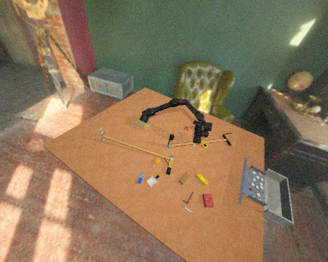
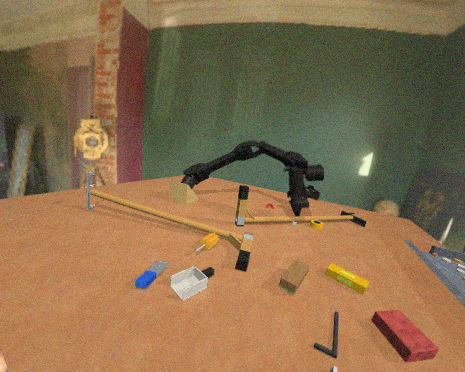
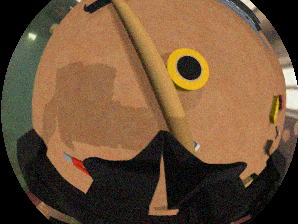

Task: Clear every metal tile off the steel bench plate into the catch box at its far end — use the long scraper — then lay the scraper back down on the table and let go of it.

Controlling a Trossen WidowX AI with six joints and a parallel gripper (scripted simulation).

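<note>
The long scraper lies 50 mm above my gripper tip and 30 mm ahead of it. Also, from my gripper tip: wooden block: 390 mm to the right, 100 mm ahead; yellow level: 310 mm to the right, 200 mm ahead; yellow tape roll: 80 mm ahead, 10 mm to the left, 10 mm below.
</note>
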